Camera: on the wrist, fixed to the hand. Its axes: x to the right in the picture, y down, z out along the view.
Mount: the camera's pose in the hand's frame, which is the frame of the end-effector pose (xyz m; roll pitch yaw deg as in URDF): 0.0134 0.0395 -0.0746 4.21 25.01 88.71
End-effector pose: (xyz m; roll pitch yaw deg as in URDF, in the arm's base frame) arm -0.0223 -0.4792 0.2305 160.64 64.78 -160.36
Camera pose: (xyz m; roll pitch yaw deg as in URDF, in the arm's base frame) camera -0.1030 -0.4947 0.2539 113.25 -16.23 151.54
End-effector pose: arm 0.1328 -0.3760 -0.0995 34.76 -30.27 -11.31
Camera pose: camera 0.1780 -0.3086 -0.1262 -25.72 -9.00 82.62
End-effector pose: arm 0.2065 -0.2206 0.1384 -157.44 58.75 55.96
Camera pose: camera 0.2901 -0.2132 0.1548 125.97 -0.27 -31.33
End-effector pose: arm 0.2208 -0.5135 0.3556 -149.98 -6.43 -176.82
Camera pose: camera 0.2085 -0.4425 0.4016 -168.69 4.84 94.91
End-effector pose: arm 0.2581 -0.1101 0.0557 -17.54 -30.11 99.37
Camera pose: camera 0.2345 -0.0600 -0.0094 -34.11 35.08 163.52
